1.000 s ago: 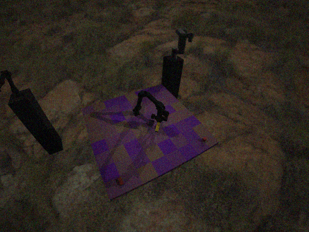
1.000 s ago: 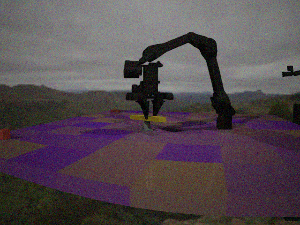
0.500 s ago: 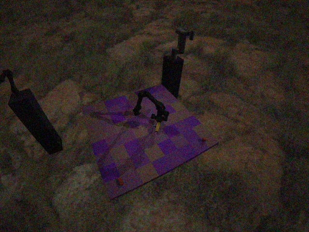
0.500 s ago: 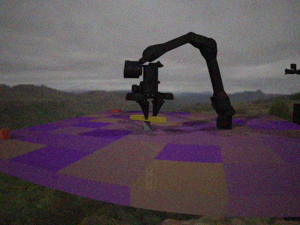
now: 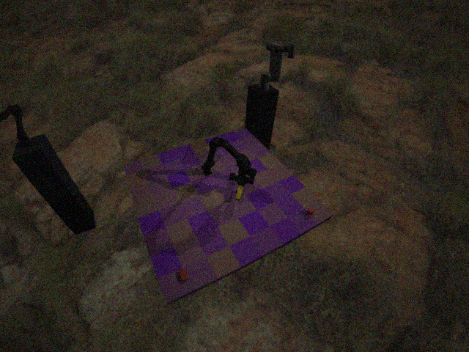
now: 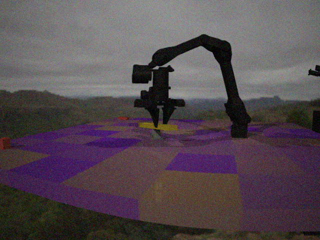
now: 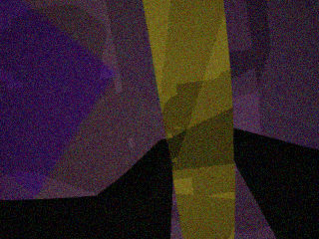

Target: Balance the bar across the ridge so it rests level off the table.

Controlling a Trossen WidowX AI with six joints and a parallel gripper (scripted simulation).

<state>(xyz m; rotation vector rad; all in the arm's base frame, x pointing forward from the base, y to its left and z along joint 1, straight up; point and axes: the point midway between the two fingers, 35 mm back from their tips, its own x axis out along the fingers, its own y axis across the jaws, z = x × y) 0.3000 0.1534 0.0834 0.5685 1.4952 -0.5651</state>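
Now: the yellow bar 2 cm ahead of my gripper tip and 2 cm to the right of it.
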